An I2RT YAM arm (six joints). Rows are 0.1 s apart.
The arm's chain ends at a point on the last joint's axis. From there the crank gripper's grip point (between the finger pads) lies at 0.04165 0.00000 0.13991 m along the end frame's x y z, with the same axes.
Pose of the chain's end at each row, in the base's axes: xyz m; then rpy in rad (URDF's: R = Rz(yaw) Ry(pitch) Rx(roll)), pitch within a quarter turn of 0, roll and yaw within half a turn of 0:
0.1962 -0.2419 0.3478 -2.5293 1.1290 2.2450
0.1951 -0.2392 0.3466 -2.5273 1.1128 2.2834
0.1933 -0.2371 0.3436 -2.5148 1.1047 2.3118
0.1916 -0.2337 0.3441 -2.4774 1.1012 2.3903
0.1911 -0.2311 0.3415 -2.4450 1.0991 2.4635
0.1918 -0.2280 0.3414 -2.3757 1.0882 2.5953
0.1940 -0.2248 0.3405 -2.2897 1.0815 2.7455
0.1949 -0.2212 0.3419 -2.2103 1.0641 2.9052
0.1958 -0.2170 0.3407 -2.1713 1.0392 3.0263
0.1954 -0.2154 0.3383 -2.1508 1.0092 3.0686
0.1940 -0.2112 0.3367 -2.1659 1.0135 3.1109
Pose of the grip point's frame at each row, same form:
0.1869 -0.3590 0.2612 -2.5293 1.1290 2.2450
0.1891 -0.3556 0.2587 -2.5273 1.1128 2.2834
0.1885 -0.3534 0.2555 -2.5148 1.1047 2.3118
0.1908 -0.3509 0.2571 -2.4774 1.1012 2.3903
0.1945 -0.3491 0.2556 -2.4450 1.0991 2.4635
0.2012 -0.3472 0.2577 -2.3757 1.0882 2.5953
0.2103 -0.3458 0.2604 -2.2897 1.0815 2.7455
0.2199 -0.3427 0.2650 -2.2103 1.0641 2.9052
0.2292 -0.3371 0.2647 -2.1713 1.0392 3.0263
0.2295 -0.3352 0.2622 -2.1508 1.0092 3.0686
0.2350 -0.3284 0.2599 -2.1659 1.0135 3.1109

